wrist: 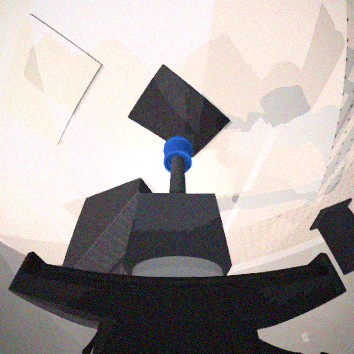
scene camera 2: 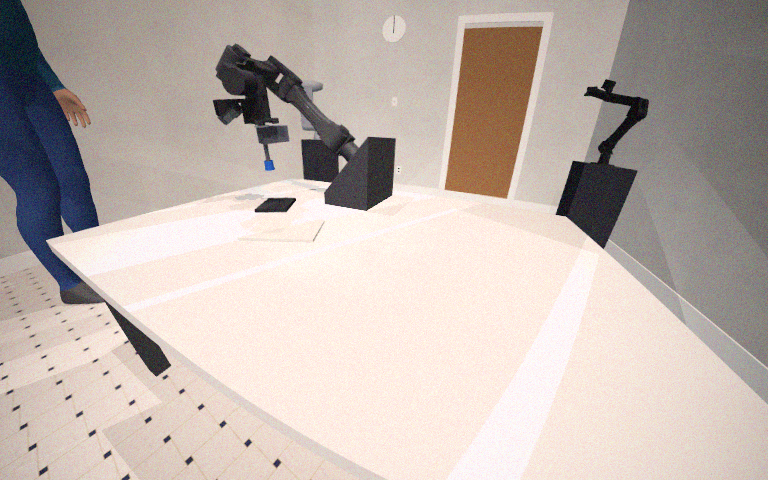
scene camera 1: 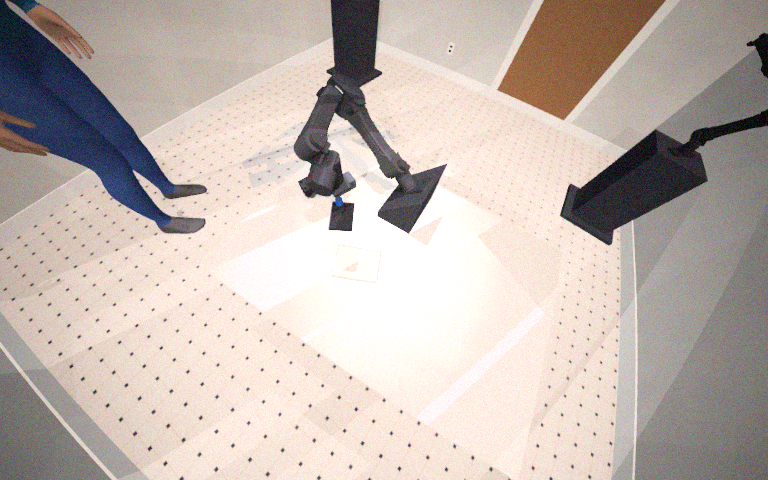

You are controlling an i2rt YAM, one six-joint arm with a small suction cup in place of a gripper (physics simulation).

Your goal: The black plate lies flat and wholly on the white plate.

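Frame: origin at the arm's base, x right, y back, z down, level; metres.
Seen in the pictures: hand, its tool point: (wrist: pixel 177 148) (scene camera 2: pixel 270 169) (scene camera 1: pixel 339 202); arm's base, origin of its link: (scene camera 2: pixel 360 163) (scene camera 1: pixel 411 188).
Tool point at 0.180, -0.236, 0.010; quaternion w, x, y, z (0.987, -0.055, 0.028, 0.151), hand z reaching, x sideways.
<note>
Pixels of each thing's middle, then the offset from my tool point to it, as dx, dy, dz. Level surfaces: height alone.
- black plate, middle of its body: (wrist: pixel 179 116) (scene camera 2: pixel 276 204) (scene camera 1: pixel 341 216) +0.008, +0.015, +0.116
- white plate, middle of its body: (wrist: pixel 41 86) (scene camera 2: pixel 284 229) (scene camera 1: pixel 357 263) -0.179, -0.116, +0.118
- table, height of its surface: dz +0.121
The black plate (scene camera 1: pixel 341 217) (scene camera 2: pixel 275 204) (wrist: pixel 175 107) lies flat on the table. The white plate (scene camera 1: pixel 365 260) (scene camera 2: pixel 300 230) (wrist: pixel 65 80) lies flat a short way from it, apart from it, and nearer the camera in scene camera 2; its pale surface blends with the table. My gripper, a blue suction cup (scene camera 1: pixel 338 201) (scene camera 2: pixel 269 165) (wrist: pixel 178 154), points down and hangs high above the table in scene camera 2, above the black plate's area. Nothing hangs from the cup. In the wrist view it overlaps the black plate's near edge.
The arm's dark wedge-shaped base (scene camera 1: pixel 413 198) (scene camera 2: pixel 362 175) stands on the table (scene camera 2: pixel 396 316) beside the plates. A person (scene camera 1: pixel 73 113) (scene camera 2: pixel 42 135) stands at the left. Another dark arm on a pedestal (scene camera 1: pixel 640 186) (scene camera 2: pixel 597 198) stands at the right, with a further pedestal (scene camera 1: pixel 355 39) (scene camera 2: pixel 320 160) behind.
</note>
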